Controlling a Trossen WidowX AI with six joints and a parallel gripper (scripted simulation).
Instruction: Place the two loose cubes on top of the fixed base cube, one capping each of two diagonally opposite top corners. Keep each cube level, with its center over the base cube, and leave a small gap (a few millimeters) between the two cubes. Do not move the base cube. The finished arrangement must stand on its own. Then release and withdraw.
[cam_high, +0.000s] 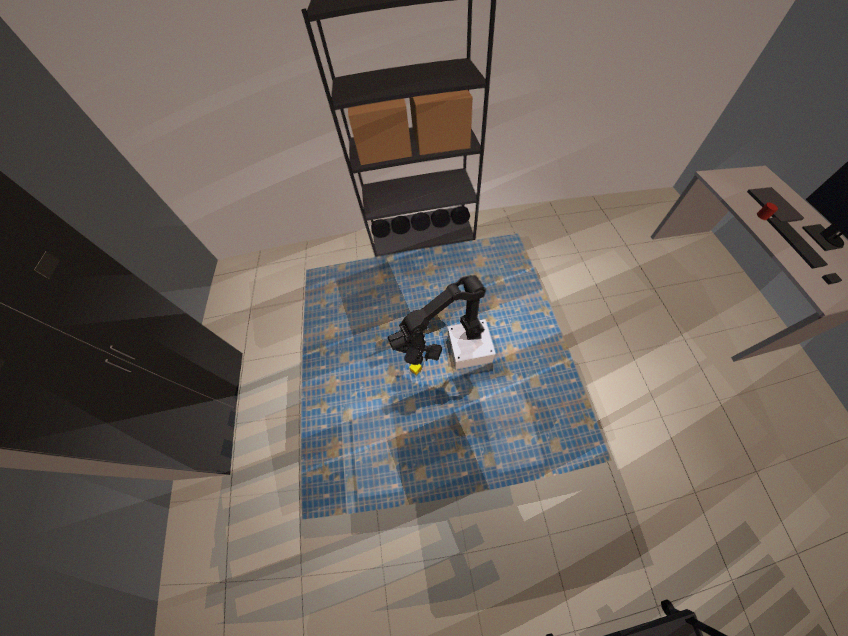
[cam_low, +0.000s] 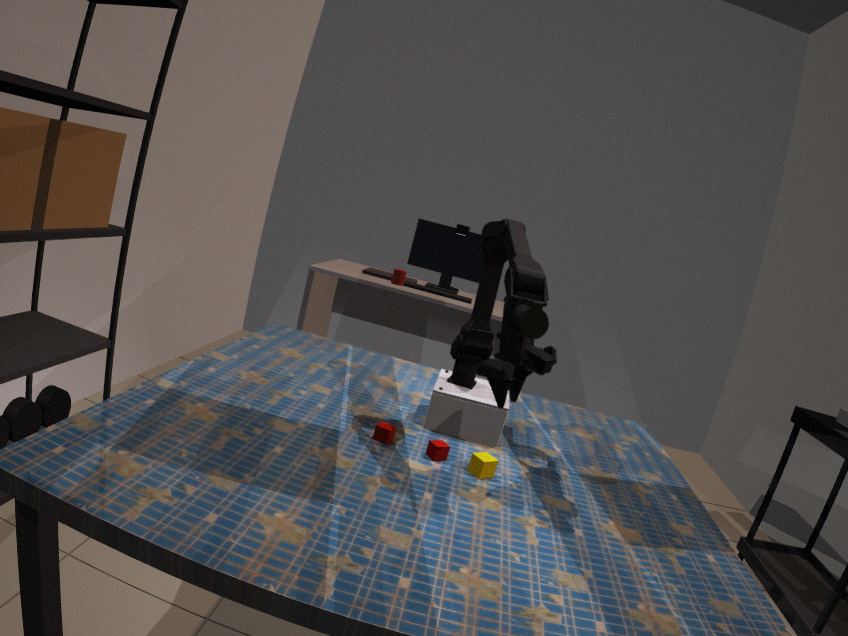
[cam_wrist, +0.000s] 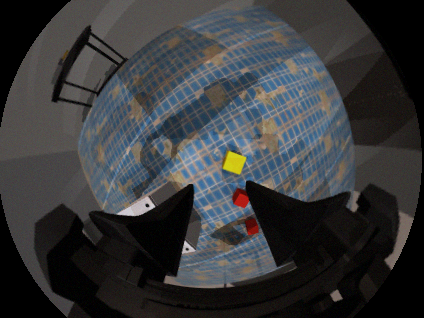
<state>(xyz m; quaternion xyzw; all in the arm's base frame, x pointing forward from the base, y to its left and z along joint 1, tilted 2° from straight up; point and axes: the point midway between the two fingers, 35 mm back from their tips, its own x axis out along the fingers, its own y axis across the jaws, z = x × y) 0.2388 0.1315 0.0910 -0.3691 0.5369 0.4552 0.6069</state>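
Right now the yellow cube is 13 cm below my gripper tip, 3 cm ahead of it and 1 cm to the right of it.
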